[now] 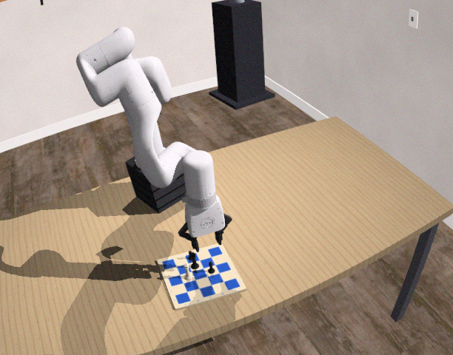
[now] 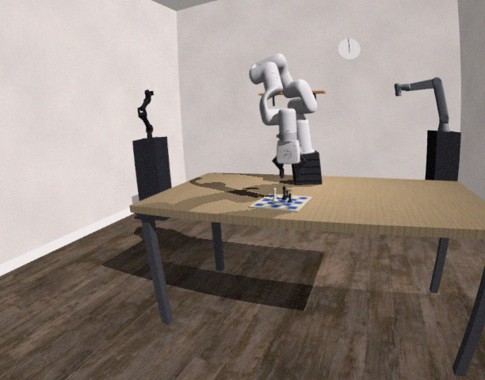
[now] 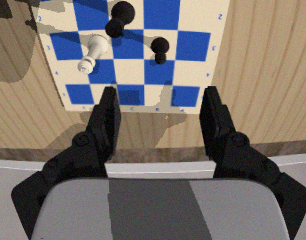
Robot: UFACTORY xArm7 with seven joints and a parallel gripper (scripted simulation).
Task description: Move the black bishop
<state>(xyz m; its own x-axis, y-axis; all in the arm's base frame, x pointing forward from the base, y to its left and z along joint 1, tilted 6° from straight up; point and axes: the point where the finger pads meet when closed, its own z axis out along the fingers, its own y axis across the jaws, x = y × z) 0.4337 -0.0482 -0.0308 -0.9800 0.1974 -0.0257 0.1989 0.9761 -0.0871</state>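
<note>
Right now the tall black piece is 40 mm behind my hand, 30 mm to the right of it and 90 mm below it. Round my hand: white piece (10 mm behind, 70 mm to the right, 90 mm below); blue-and-cream chessboard (10 mm behind, 40 mm to the right, 130 mm below).
</note>
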